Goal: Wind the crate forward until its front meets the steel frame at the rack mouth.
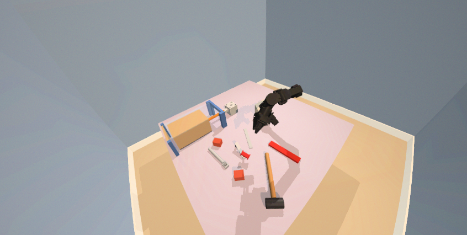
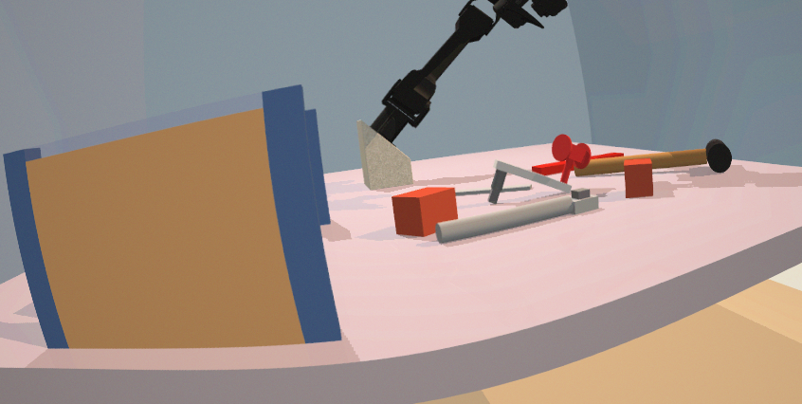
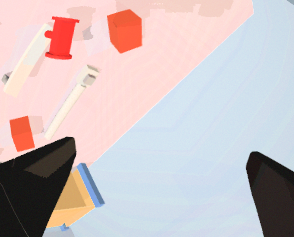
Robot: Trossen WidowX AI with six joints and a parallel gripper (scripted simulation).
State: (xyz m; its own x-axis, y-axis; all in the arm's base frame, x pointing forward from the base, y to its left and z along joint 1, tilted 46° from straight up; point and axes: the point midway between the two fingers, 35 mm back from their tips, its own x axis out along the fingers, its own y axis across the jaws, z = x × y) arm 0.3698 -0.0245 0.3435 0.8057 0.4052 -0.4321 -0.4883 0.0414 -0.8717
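The pale crank arm is 20 mm ahead of my gripper tip, 100 mm to the right of it and 260 mm below it. From my gripper tip the other things lie so: thin pale strip (120 mm behind, 160 mm to the right, 290 mm below); then red knob (30 mm ahead, 50 mm to the right, 240 mm below); then red bar (180 mm behind, 120 mm to the left, 280 mm below).
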